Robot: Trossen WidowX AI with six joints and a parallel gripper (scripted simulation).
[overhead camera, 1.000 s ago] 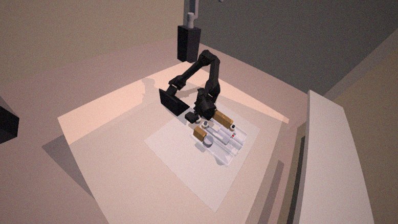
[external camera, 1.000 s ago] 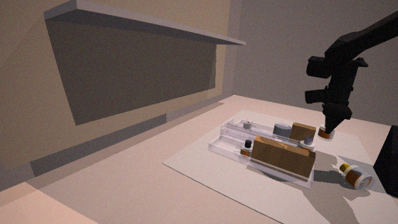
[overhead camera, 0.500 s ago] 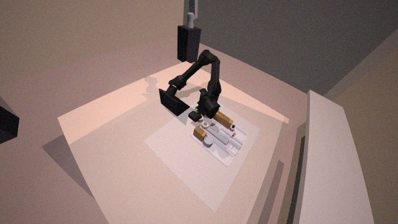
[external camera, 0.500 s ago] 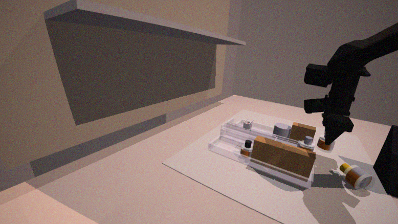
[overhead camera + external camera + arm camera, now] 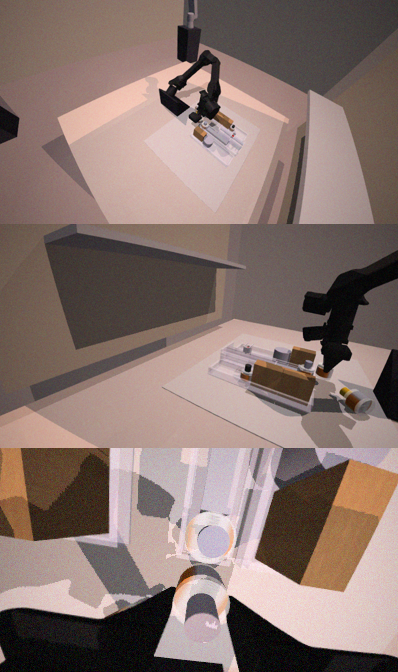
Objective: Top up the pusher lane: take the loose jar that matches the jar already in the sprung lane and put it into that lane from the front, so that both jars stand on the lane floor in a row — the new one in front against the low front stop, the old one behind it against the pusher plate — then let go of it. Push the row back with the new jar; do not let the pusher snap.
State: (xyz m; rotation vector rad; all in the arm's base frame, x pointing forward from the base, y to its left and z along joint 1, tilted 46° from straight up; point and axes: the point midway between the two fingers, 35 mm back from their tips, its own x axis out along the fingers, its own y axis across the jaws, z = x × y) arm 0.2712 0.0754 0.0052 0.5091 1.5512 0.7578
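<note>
Now: gripper tip 14 cm short of the grey cylinder, 6 cm to the left of it and 3 cm above it. Also, from my gripper tip: clear lane rack (20 cm ahead, 5 cm to the left, 4 cm below).
</note>
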